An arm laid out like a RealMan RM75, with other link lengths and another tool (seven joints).
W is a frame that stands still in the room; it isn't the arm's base.
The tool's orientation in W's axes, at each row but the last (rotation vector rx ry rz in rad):
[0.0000, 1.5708, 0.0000]
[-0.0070, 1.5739, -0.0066]
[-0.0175, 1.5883, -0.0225]
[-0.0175, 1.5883, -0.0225]
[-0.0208, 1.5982, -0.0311]
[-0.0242, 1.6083, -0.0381]
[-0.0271, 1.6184, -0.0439]
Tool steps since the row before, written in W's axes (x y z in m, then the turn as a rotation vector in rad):
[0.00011, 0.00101, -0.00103, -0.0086, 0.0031, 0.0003]
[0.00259, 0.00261, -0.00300, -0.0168, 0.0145, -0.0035]
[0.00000, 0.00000, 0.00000, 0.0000, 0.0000, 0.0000]
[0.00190, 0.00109, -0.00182, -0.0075, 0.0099, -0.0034]
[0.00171, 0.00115, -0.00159, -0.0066, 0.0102, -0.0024]
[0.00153, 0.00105, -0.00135, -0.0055, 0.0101, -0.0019]
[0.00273, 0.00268, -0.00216, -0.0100, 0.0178, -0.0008]
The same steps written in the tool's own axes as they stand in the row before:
[0.00103, 0.00101, 0.00011, -0.0003, 0.0031, -0.0086]
[0.00297, 0.00264, 0.00260, 0.0034, 0.0145, -0.0168]
[0.00000, 0.00000, 0.00000, 0.0000, 0.0000, 0.0000]
[0.00176, 0.00114, 0.00193, 0.0033, 0.0100, -0.0075]
[0.00150, 0.00121, 0.00174, 0.0022, 0.0102, -0.0066]
[0.00125, 0.00111, 0.00157, 0.0017, 0.0101, -0.0055]
[0.00190, 0.00280, 0.00280, 0.0005, 0.0177, -0.0102]

